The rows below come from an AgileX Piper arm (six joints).
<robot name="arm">
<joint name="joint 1" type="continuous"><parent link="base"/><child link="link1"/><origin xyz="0 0 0.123" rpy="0 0 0"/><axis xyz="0 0 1"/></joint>
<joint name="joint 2" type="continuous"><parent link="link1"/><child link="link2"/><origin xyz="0 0 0" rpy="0 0 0"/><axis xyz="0 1 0"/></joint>
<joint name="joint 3" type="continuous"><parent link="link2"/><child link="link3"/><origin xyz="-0.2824 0 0.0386" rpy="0 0 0"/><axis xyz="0 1 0"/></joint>
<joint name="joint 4" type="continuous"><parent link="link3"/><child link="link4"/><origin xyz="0.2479 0 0.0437" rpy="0 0 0"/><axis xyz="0.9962 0 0.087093"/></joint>
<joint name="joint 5" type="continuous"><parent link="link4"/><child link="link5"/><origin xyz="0 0 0" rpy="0 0 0"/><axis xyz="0 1 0"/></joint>
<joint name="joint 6" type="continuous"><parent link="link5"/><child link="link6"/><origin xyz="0.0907 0 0.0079" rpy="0 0 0"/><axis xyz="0.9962 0 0.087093"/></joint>
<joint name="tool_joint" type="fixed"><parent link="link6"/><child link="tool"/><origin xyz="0 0 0" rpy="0 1.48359 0"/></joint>
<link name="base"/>
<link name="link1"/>
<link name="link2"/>
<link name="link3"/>
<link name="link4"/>
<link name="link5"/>
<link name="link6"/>
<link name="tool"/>
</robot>
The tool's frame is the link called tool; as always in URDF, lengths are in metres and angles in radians. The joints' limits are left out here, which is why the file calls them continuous.
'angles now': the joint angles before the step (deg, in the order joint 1, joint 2, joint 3, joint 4, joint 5, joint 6). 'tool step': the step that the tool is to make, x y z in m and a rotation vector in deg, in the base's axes. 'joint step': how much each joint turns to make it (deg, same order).
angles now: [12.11, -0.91, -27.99, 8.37, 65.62, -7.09]
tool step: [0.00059, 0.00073, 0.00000, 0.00, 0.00, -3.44]
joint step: [-3.44, 0.00, 0.00, 0.00, 0.00, 0.00]
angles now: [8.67, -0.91, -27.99, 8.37, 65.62, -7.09]
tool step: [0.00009, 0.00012, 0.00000, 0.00, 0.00, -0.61]
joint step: [-0.61, 0.00, 0.00, 0.00, 0.01, 0.00]
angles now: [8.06, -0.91, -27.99, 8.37, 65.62, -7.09]
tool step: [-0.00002, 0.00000, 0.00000, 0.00, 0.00, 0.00]
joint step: [0.00, 0.00, 0.00, 0.00, 0.01, 0.00]
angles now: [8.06, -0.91, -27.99, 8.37, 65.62, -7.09]
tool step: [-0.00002, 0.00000, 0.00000, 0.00, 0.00, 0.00]
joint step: [0.00, 0.00, 0.00, 0.00, 0.01, 0.00]
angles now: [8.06, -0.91, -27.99, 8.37, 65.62, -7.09]
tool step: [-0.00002, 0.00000, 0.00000, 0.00, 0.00, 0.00]
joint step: [0.00, 0.00, 0.00, 0.00, 0.01, 0.00]
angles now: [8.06, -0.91, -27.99, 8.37, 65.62, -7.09]
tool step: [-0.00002, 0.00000, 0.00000, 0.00, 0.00, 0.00]
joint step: [0.00, 0.00, 0.00, 0.00, 0.01, 0.00]
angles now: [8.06, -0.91, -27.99, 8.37, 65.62, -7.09]
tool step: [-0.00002, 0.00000, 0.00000, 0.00, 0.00, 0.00]
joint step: [0.00, 0.00, 0.00, 0.00, 0.01, 0.00]
